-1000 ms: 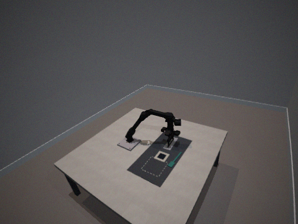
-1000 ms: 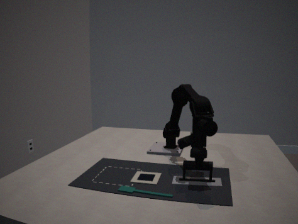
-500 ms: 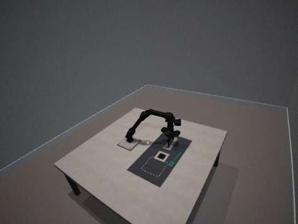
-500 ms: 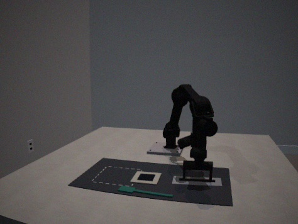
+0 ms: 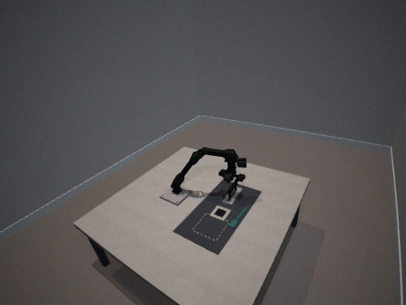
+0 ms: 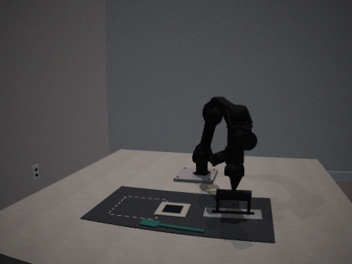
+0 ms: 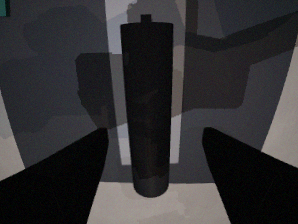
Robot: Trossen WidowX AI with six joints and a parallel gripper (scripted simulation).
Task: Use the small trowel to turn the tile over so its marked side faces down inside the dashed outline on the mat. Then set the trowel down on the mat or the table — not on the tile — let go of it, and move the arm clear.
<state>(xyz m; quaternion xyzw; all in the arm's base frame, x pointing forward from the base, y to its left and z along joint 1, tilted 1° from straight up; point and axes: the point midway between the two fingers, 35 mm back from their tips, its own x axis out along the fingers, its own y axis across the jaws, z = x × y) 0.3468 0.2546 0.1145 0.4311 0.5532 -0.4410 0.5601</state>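
The tile lies 60 mm ahead of my gripper tip, 200 mm to the right of it and 90 mm below it. Round my gripper tip: green trowel: 190 mm ahead, 170 mm to the right, 90 mm below.
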